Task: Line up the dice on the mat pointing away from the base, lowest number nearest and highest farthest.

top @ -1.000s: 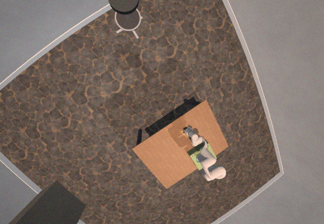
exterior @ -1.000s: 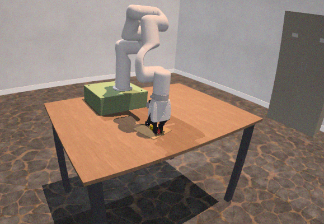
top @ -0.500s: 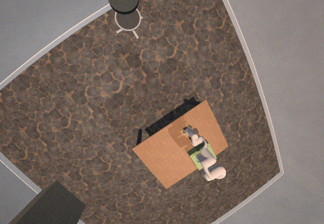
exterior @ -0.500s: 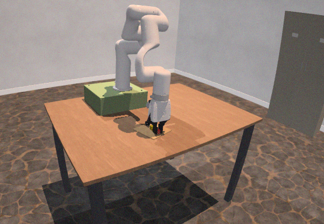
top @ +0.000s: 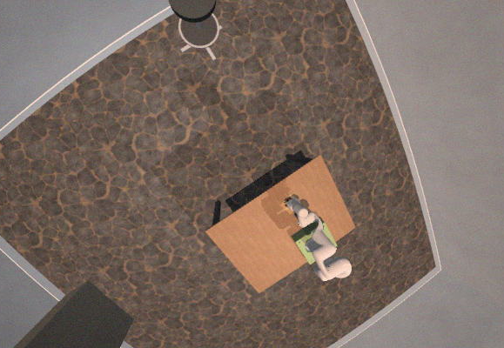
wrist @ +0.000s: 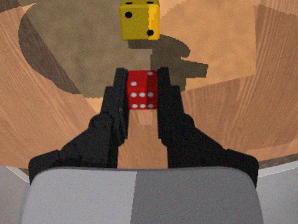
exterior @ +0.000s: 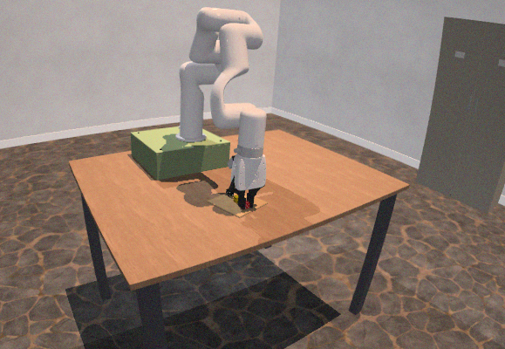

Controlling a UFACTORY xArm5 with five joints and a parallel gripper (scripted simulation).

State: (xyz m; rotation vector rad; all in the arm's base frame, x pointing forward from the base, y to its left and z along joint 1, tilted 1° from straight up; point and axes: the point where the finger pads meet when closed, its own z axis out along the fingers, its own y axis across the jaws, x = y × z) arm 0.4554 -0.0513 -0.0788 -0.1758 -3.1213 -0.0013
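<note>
Now: the red die 10 mm below my hand. The rest, counted from my hand: black die: 100 mm behind, 20 mm below, 10 mm to the left; yellow die: 50 mm behind, 20 mm below, 10 mm to the left; tan mat: 50 mm behind, 30 mm below, 10 mm to the left.
</note>
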